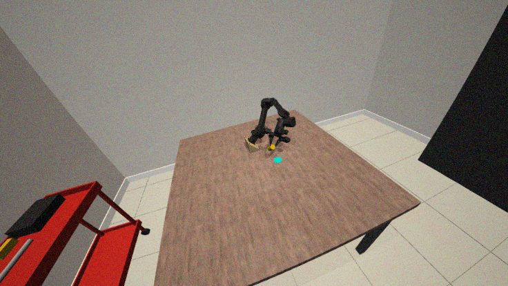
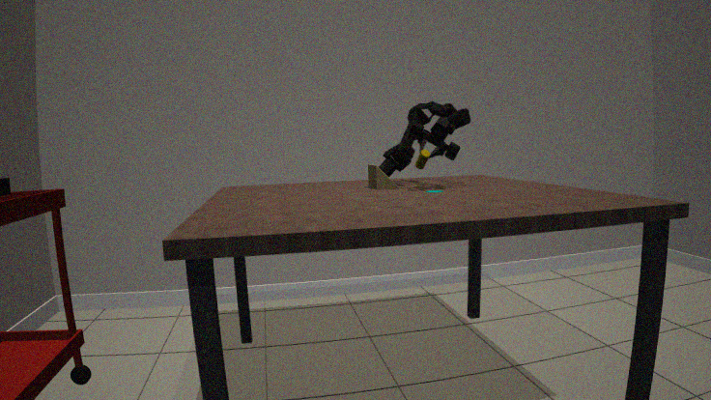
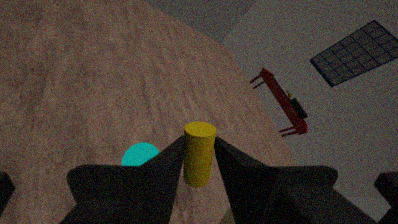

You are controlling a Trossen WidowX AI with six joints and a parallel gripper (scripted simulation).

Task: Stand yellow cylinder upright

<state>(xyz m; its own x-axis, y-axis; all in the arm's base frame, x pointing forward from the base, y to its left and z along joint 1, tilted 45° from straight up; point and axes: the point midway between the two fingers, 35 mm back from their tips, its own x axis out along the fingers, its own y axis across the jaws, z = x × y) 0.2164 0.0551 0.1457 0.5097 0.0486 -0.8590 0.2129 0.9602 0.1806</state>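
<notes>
The cyan circle lies 13 cm below my gripper tip and 3 cm to the left of it. Round my gripper tip: yellow cylinder 2 cm below, 1 cm to the right, 1 cm behind.
</notes>
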